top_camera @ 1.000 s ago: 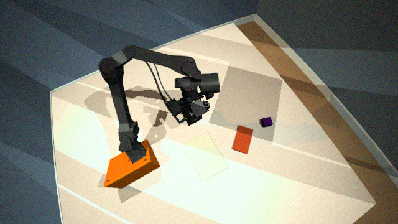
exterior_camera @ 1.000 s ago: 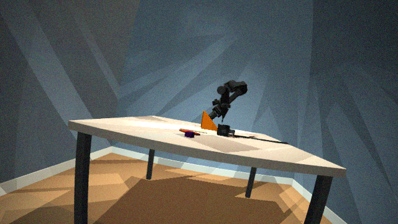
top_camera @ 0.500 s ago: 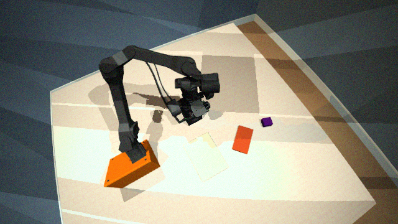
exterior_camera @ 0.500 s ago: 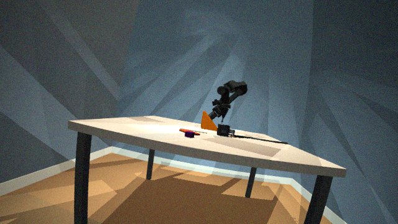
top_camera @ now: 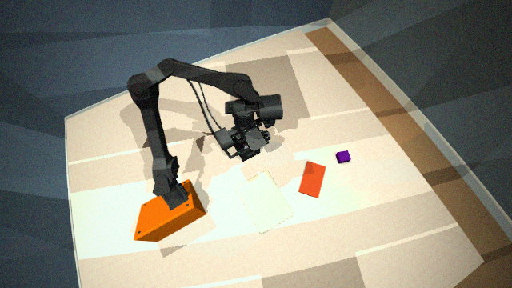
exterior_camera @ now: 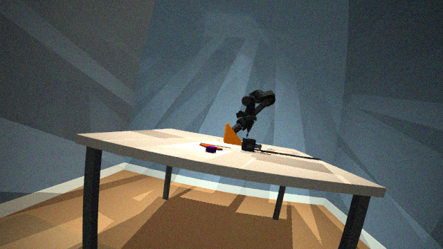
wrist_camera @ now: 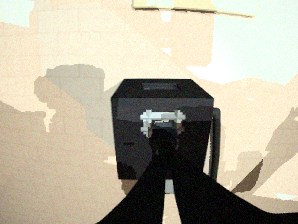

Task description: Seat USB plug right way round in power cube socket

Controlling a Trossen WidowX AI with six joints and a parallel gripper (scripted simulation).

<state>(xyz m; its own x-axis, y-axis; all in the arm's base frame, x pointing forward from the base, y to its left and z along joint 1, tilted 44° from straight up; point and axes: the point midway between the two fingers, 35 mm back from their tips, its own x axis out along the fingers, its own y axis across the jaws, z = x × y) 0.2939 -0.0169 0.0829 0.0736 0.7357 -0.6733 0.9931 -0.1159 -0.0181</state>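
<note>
The dark USB plug lies 2 cm below my gripper tip. The rest, counted from my gripper tip: small purple cube 28 cm ahead, 23 cm to the right, 10 cm below; pale sheet 19 cm to the right, 11 cm below, 6 cm behind; red-orange flat block 23 cm to the right, 13 cm ahead, 11 cm below.
</note>
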